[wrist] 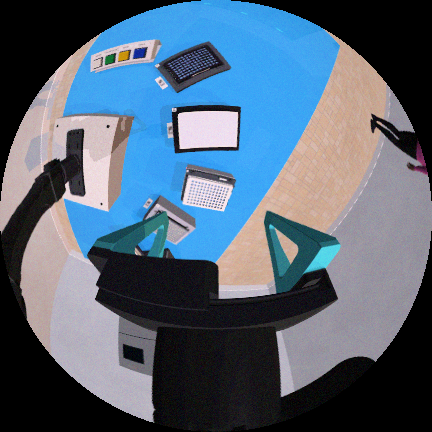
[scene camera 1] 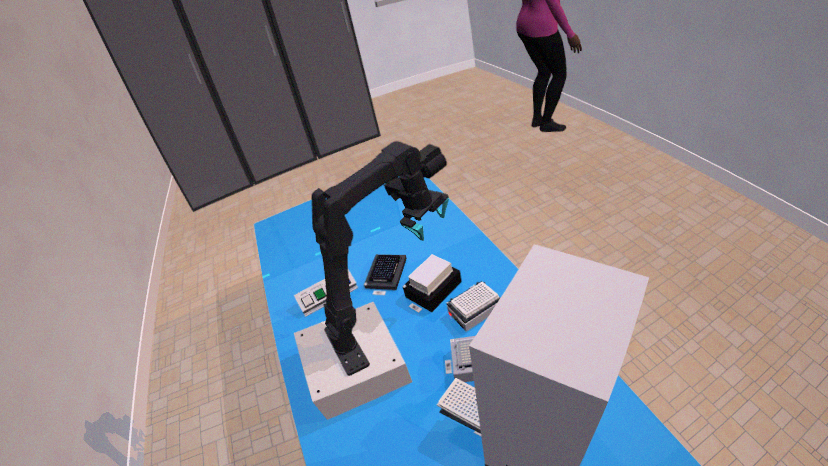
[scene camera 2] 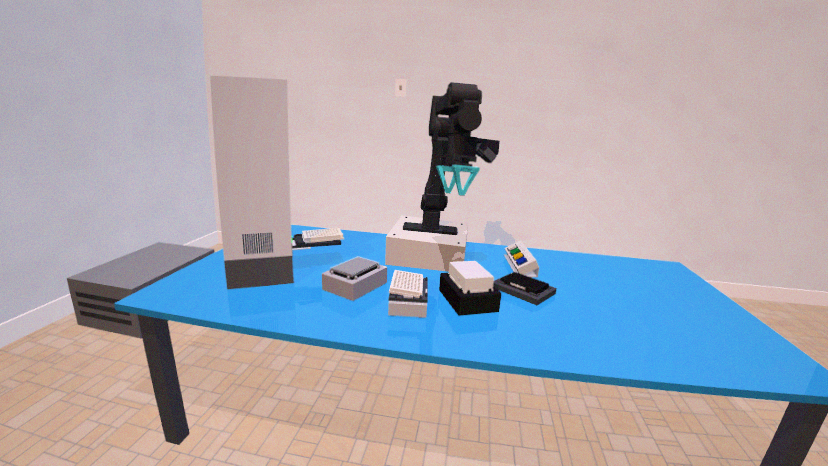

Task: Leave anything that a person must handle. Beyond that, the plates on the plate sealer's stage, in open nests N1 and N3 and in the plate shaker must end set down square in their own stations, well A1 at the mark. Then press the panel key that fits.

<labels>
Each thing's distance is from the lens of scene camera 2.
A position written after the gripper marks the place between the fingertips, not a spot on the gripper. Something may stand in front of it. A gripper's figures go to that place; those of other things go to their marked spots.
gripper point(scene camera 2: 454, 194): 1.01 m
button box point(scene camera 2: 520, 259): 1.37 m
tall grey cabinet point(scene camera 2: 250, 115): 1.11 m
shaker station point(scene camera 2: 399, 305): 0.99 m
The marked spots on the tall grey cabinet and the shaker station are 0.63 m apart.
</labels>
